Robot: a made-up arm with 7 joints. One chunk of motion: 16 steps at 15 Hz.
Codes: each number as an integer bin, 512 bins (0 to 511) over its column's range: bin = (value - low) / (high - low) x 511, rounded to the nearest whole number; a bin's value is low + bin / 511 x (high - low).
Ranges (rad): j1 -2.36..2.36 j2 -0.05..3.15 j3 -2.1..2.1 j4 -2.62..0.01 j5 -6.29..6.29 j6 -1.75..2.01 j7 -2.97..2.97
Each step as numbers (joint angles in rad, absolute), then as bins.
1 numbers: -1.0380 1.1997 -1.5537 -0.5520 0.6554 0.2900 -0.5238
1 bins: 143 200 66 402 282 277 210
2 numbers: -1.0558 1.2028 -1.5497 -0.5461 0.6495 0.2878 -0.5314
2 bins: 141 200 67 403 282 277 210
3 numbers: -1.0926 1.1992 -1.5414 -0.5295 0.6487 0.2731 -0.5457
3 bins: 137 199 68 406 282 275 209
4 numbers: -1.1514 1.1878 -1.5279 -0.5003 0.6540 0.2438 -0.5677
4 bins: 131 198 70 412 282 271 207
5 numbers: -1.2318 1.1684 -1.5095 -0.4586 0.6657 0.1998 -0.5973
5 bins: 122 195 72 420 283 265 204
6 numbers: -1.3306 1.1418 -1.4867 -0.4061 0.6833 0.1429 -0.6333
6 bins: 111 190 75 430 283 257 201
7 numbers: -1.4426 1.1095 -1.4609 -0.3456 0.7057 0.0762 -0.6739
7 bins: 99 185 78 442 284 248 198
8 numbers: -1.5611 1.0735 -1.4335 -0.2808 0.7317 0.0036 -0.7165
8 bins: 86 179 81 454 285 238 194
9 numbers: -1.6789 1.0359 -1.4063 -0.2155 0.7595 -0.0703 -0.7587
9 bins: 74 173 84 467 286 228 190
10 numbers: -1.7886 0.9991 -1.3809 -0.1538 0.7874 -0.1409 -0.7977
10 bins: 62 168 87 479 287 219 187
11 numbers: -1.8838 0.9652 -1.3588 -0.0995 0.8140 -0.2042 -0.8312
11 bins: 52 162 90 490 289 210 184
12 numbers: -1.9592 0.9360 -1.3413 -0.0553 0.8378 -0.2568 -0.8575
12 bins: 43 157 92 498 290 203 182
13 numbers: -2.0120 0.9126 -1.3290 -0.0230 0.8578 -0.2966 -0.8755
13 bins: 38 154 94 505 290 198 180
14 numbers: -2.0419 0.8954 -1.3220 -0.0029 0.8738 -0.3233 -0.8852
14 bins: 34 151 95 508 291 194 179
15 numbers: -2.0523 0.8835 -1.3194 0.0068 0.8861 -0.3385 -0.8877
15 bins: 33 149 95 510 291 192 179
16 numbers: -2.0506 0.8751 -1.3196 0.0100 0.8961 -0.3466 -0.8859
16 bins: 33 148 95 511 292 191 179
